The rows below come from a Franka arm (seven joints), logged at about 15 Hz.
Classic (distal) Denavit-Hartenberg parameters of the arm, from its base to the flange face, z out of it. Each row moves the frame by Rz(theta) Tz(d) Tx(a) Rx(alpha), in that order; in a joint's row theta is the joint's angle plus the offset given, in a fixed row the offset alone. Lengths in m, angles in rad.
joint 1: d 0.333  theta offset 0  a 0  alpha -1.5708
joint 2: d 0  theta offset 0  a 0  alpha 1.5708
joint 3: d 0.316  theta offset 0  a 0.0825  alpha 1.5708
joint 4: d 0  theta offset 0  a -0.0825  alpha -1.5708
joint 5: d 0.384  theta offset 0  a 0  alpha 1.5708
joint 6: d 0  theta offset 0  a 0.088  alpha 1.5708
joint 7: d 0.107  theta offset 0  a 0  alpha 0
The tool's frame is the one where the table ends.
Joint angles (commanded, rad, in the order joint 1, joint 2, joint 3, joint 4, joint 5, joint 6, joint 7), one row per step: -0.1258 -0.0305 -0.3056 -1.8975 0.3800 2.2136 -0.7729; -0.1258 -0.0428 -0.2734 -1.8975 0.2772 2.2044 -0.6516; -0.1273 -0.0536 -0.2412 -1.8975 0.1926 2.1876 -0.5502; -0.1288 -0.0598 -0.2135 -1.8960 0.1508 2.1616 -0.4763; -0.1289 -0.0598 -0.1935 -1.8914 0.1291 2.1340 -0.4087; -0.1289 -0.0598 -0.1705 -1.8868 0.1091 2.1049 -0.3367; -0.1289 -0.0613 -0.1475 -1.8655 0.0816 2.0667 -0.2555
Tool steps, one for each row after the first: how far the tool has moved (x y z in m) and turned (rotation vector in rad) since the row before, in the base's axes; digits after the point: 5 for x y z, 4 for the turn. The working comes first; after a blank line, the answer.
Tool pose at each row, in the base's axes (x y z in m, rotation vector in rad; the steps are taken from these numbers as rounded here): 0.53506 -0.23496 0.54897 -2.9508 -0.2417 -0.7216; 0.53772 -0.21932 0.55393 -3.0124 -0.1886 -0.6582; 0.53972 -0.20382 0.55757 -3.0626 -0.1460 -0.6028; 0.54151 -0.18941 0.55872 -3.0809 -0.1058 -0.5548; 0.54352 -0.17818 0.55788 -3.0854 -0.0501 -0.5094; 0.54562 -0.16523 0.55693 -3.0881 0.0097 -0.4626; 0.54766 -0.15292 0.56423 -3.0974 0.0793 -0.4284

0.00266 0.01564 0.00496 -0.0363 0.0475 -0.0441; 0.00200 0.01550 0.00364 -0.0313 0.0400 -0.0351; 0.00179 0.01441 0.00115 -0.0039 0.0322 -0.0269; 0.00201 0.01123 -0.00084 0.0099 0.0294 -0.0342; 0.00210 0.01295 -0.00095 0.0107 0.0302 -0.0368; 0.00204 0.01231 0.00730 0.0014 0.0229 -0.0446
